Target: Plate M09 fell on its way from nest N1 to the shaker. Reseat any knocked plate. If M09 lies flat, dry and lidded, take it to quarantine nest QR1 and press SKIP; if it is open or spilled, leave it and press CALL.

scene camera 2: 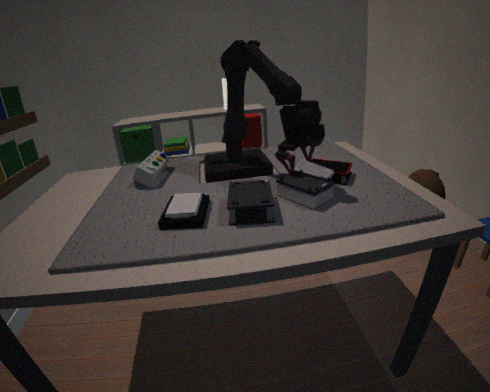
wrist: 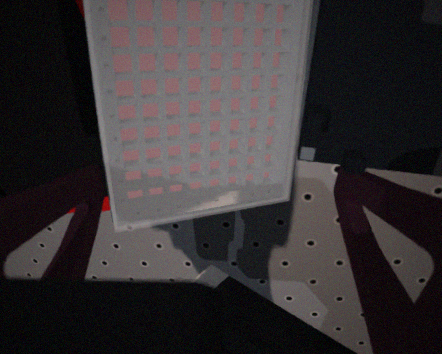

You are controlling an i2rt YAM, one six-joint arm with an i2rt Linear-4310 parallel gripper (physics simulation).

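Pixels of known places: gripper, fingertip midpoint: (scene camera 2: 300,167) (wrist: 219,177); arm's base at its link origin: (scene camera 2: 235,159).
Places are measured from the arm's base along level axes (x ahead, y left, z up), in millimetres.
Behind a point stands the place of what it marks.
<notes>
The fallen plate, presumably M09 (scene camera 2: 316,170) {z 20, x 216, y 286 mm} (wrist: 200,115) {z 15, x 204, y 257 mm}, is pale with rows of pink wells. It lies tilted between a white box with a dark top, likely the shaker (scene camera 2: 312,196) {z 18, x 392, y 241 mm}, and the red-rimmed black tray (scene camera 2: 345,174) {z 8, x 233, y 381 mm}, likely QR1. A translucent cover seems to lie over the wells; no spilled liquid can be made out. My gripper (scene camera 2: 300,162) {z 25, x 195, y 235 mm} (wrist: 219,177) {z 25, x 195, y 235 mm} is open, with its dark red fingers apart on either side of the plate's near end in the wrist view. A button panel (scene camera 2: 151,172) {z 27, x 167, y -292 mm} stands at the left. The plate's far end is cut off in the wrist view.
A black nest (scene camera 2: 184,223) {z -13, x 467, y -103 mm} holding a white plate (scene camera 2: 184,204) {z 8, x 399, y -115 mm} is at the front left. A raised dark stand (scene camera 2: 250,194) {z 25, x 389, y 71 mm} is at the front middle. The arm's base (scene camera 2: 238,166) {z 1, x 87, y 19 mm} is behind it. A shelf unit (scene camera 2: 190,117) with coloured items stands at the back.
</notes>
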